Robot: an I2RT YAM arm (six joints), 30 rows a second.
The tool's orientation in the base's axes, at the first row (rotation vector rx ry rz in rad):
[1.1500, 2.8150, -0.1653]
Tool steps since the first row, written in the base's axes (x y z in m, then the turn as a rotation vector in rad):
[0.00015, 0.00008, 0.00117, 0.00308, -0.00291, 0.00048]
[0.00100, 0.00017, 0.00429, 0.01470, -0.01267, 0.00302]
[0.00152, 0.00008, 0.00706, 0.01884, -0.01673, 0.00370]
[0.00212, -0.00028, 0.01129, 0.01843, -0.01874, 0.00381]
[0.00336, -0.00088, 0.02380, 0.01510, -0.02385, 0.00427]
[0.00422, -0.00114, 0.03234, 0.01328, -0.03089, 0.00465]
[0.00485, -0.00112, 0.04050, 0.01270, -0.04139, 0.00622]
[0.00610, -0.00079, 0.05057, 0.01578, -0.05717, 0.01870]
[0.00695, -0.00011, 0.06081, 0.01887, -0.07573, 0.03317]
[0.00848, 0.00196, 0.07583, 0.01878, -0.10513, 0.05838]
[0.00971, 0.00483, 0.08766, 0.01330, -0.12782, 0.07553]
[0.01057, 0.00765, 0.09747, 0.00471, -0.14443, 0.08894]
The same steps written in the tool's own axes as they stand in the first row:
[-0.00020, 0.00009, -0.00116, -0.00426, 0.00007, 0.00007]
[-0.00115, 0.00055, -0.00422, -0.01960, 0.00113, -0.00056]
[-0.00194, 0.00067, -0.00692, -0.02544, 0.00111, -0.00048]
[-0.00317, 0.00057, -0.01103, -0.02655, -0.00061, -0.00033]
[-0.00608, 0.00021, -0.02327, -0.02777, -0.00660, -0.00025]
[-0.00798, 0.00009, -0.03164, -0.03140, -0.01290, 0.00025]
[-0.00948, 0.00002, -0.03969, -0.03845, -0.02085, 0.00010]
[-0.01144, 0.00049, -0.04964, -0.05316, -0.03069, -0.00995]
[-0.01291, 0.00092, -0.05982, -0.07007, -0.04261, -0.02159]
[-0.01451, 0.00250, -0.07489, -0.09360, -0.06515, -0.04253]
[-0.01494, 0.00465, -0.08693, -0.10762, -0.08619, -0.05666]
[-0.01487, 0.00662, -0.09698, -0.11473, -0.10486, -0.06808]

